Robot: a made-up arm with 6 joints.
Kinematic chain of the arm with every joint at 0, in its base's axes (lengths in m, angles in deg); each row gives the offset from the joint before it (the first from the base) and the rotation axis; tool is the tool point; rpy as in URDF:
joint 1: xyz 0 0 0.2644 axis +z
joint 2: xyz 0 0 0 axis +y
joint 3: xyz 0.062 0 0.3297 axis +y
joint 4: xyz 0.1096 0 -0.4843 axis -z
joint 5: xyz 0 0 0 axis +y
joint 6: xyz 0.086 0 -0.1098 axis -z
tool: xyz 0 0 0 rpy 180 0 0
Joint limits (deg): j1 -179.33..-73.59 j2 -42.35..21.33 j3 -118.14..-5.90 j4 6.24..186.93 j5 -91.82..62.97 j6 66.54..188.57
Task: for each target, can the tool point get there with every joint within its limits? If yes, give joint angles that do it. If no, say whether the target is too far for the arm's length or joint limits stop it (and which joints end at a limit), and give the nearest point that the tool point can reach.
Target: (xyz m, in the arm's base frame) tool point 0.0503 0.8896 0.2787
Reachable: no: joint limits stop it (at a limit: joint 1, joint 2, joint 3) | nearest point -0.1241 0.1302 0.0864 | short by 0.803 m
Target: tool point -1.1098 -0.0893 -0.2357
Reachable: no: too far | nearest point -0.6629 -0.0533 0.1403 | short by 0.585 m
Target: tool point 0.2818 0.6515 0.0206
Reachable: no: joint limits stop it (at a limit: joint 1, joint 2, joint 3) | nearest point -0.0771 0.1141 0.0472 | short by 0.647 m
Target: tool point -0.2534 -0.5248 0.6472
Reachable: yes | joints -111.71 -17.89 -67.34 100.84 20.50 173.53
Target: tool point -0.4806 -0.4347 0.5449
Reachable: yes | joints -137.03 -6.64 -70.69 159.49 26.84 86.03
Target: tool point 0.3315 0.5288 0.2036
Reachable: no: joint limits stop it (at a limit: joint 1, joint 2, joint 3) | nearest point -0.0623 0.0989 0.0815 | short by 0.596 m
